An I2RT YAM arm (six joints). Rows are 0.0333 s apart.
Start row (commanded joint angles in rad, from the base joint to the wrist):
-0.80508, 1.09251, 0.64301, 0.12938, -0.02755, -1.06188
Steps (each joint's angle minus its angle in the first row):
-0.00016, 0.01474, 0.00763, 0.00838, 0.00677, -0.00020
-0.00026, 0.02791, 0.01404, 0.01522, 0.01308, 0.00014
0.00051, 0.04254, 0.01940, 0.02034, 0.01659, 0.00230
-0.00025, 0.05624, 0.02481, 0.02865, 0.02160, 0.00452
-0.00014, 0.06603, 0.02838, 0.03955, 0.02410, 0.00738
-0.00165, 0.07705, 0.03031, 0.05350, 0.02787, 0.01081
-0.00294, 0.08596, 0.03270, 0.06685, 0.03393, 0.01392
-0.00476, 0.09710, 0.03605, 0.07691, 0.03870, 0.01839
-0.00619, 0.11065, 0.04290, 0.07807, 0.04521, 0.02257
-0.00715, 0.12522, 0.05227, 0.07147, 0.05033, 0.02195
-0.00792, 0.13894, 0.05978, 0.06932, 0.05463, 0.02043
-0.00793, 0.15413, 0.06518, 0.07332, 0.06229, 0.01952
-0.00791, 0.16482, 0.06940, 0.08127, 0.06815, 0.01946
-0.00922, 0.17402, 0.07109, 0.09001, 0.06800, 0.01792
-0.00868, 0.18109, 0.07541, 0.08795, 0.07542, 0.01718
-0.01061, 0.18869, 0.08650, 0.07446, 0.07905, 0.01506
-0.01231, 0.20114, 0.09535, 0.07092, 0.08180, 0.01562
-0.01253, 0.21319, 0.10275, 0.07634, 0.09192, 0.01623
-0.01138, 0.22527, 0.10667, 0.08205, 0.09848, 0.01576
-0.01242, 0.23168, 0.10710, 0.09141, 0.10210, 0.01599
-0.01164, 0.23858, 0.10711, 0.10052, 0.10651, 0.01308
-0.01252, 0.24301, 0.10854, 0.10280, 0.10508, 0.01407
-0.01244, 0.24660, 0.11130, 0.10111, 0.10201, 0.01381
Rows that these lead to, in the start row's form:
-0.80524, 1.10725, 0.65064, 0.13776, -0.02078, -1.06208
-0.80534, 1.12042, 0.65705, 0.14460, -0.01447, -1.06174
-0.80457, 1.13505, 0.66241, 0.14972, -0.01096, -1.05958
-0.80533, 1.14875, 0.66782, 0.15803, -0.00595, -1.05736
-0.80522, 1.15854, 0.67139, 0.16893, -0.00345, -1.05450
-0.80673, 1.16956, 0.67332, 0.18288, 0.00032, -1.05107
-0.80802, 1.17847, 0.67571, 0.19623, 0.00638, -1.04796
-0.80984, 1.18961, 0.67906, 0.20629, 0.01115, -1.04349
-0.81127, 1.20316, 0.68591, 0.20745, 0.01766, -1.03931
-0.81223, 1.21773, 0.69528, 0.20085, 0.02278, -1.03993
-0.81300, 1.23145, 0.70279, 0.19870, 0.02708, -1.04145
-0.81301, 1.24664, 0.70819, 0.20270, 0.03474, -1.04236
-0.81299, 1.25733, 0.71241, 0.21065, 0.04060, -1.04242
-0.81430, 1.26653, 0.71410, 0.21939, 0.04045, -1.04396
-0.81376, 1.27360, 0.71842, 0.21733, 0.04787, -1.04470
-0.81569, 1.28120, 0.72951, 0.20384, 0.05150, -1.04682
-0.81739, 1.29365, 0.73836, 0.20030, 0.05425, -1.04626
-0.81761, 1.30570, 0.74576, 0.20572, 0.06437, -1.04565
-0.81646, 1.31778, 0.74968, 0.21143, 0.07093, -1.04612
-0.81750, 1.32419, 0.75011, 0.22079, 0.07455, -1.04589
-0.81672, 1.33109, 0.75012, 0.22990, 0.07896, -1.04880
-0.81760, 1.33552, 0.75155, 0.23218, 0.07753, -1.04781
-0.81752, 1.33911, 0.75431, 0.23049, 0.07446, -1.04807

